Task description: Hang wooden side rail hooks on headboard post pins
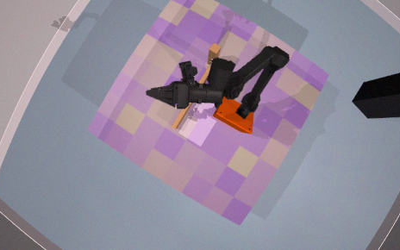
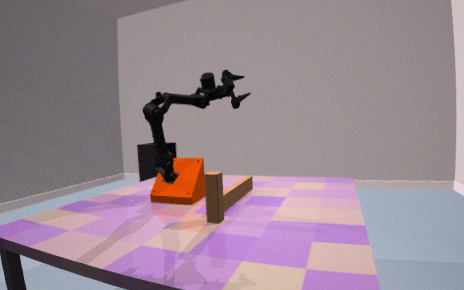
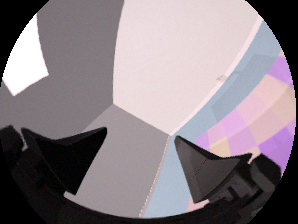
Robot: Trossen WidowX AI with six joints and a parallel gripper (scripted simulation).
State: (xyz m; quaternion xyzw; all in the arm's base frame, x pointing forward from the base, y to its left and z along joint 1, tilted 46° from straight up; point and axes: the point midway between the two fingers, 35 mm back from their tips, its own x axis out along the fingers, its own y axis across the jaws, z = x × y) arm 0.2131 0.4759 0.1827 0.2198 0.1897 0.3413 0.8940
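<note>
Right now the wooden headboard post is 40 mm ahead of my gripper tip, 400 mm to the right of it and 450 mm below it.
</note>
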